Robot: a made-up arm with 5 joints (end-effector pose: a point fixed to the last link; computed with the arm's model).
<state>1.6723 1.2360 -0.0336 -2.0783 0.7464</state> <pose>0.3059 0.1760 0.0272 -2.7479 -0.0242 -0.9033</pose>
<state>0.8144 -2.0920 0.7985 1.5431 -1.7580</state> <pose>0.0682 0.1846 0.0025 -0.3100 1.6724 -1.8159</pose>
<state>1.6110 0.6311 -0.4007 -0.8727 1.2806</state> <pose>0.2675 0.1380 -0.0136 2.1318 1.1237 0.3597</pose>
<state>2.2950 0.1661 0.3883 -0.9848 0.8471</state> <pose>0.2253 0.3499 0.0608 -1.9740 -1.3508 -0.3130</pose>
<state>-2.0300 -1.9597 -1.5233 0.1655 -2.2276</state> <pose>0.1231 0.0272 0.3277 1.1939 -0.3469 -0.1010</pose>
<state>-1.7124 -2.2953 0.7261 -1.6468 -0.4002</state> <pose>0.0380 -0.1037 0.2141 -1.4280 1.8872 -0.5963</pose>
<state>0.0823 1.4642 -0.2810 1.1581 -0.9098</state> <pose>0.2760 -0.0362 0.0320 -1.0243 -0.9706 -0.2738</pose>
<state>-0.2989 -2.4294 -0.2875 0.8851 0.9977</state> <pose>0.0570 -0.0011 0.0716 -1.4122 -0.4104 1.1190</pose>
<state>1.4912 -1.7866 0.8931 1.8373 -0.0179</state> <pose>0.0425 0.2695 0.0570 -0.7938 -2.8341 -0.4632</pose>
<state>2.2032 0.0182 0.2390 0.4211 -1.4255</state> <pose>0.1999 0.3346 0.0837 0.7706 1.1026 -1.2422</pose>
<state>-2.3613 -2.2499 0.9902 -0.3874 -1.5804</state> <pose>0.0439 -0.0419 0.3746 -1.4237 1.7027 0.6651</pose>
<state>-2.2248 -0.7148 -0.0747 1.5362 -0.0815</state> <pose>0.1034 0.0823 0.4258 0.6170 0.9032 2.2582</pose>
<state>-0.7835 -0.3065 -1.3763 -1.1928 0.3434</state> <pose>0.1947 -0.0703 0.1884 -0.6464 -1.3944 -0.7261</pose>
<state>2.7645 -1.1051 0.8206 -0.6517 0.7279</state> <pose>0.0330 0.3342 0.2759 -0.4480 -1.3102 0.1131</pose>
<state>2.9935 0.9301 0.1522 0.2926 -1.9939</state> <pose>0.2892 0.2468 0.3178 1.7326 0.6420 -1.9402</pose>
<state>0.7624 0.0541 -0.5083 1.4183 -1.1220</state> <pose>0.1778 -0.0039 -0.0538 -1.3405 0.2235 -0.9212</pose>
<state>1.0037 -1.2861 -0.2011 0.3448 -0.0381</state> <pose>0.0687 0.0585 -0.0430 0.2992 -1.9490 2.2631</pose>
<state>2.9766 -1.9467 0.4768 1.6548 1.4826</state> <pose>0.0162 0.1511 0.3558 0.9271 -0.2779 -1.4253</pose>
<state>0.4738 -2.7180 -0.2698 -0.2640 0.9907</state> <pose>0.0811 0.0948 0.0865 -0.6282 0.1063 1.6535</pose>
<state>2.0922 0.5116 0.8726 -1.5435 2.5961</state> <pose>0.3001 0.3676 0.0632 -1.3963 0.5836 -1.8644</pose>
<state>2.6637 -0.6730 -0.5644 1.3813 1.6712</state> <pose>0.1015 0.2940 0.1541 0.9205 -2.0324 -0.8827</pose>
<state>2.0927 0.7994 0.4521 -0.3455 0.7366</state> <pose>0.3155 0.2980 0.0770 1.9959 1.8340 1.0312</pose>
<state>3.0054 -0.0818 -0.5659 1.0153 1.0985</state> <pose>0.1899 0.2983 0.2309 0.1863 2.7269 1.3061</pose>
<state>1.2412 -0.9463 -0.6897 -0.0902 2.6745</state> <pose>0.1016 0.0756 -0.0593 -1.7901 -1.6545 0.1561</pose>
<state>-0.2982 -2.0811 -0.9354 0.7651 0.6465</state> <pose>0.0919 -0.0663 0.1273 -0.2875 -0.3789 1.6082</pose>
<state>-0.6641 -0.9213 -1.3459 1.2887 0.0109</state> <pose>0.1610 -0.1158 0.1876 0.9563 0.1183 1.7828</pose>
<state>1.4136 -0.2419 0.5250 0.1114 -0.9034</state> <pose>0.1760 0.1969 -0.1001 0.5426 1.4790 -1.6701</pose>
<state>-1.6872 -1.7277 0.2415 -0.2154 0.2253</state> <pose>0.0175 -0.0604 0.3100 1.2608 -2.0089 -1.7308</pose>
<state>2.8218 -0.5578 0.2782 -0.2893 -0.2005</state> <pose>0.1287 0.3416 0.2237 -0.8378 -2.7002 0.3263</pose>
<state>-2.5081 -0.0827 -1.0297 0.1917 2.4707</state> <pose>0.1974 0.1756 0.3443 -0.3059 -0.8947 -1.8865</pose>
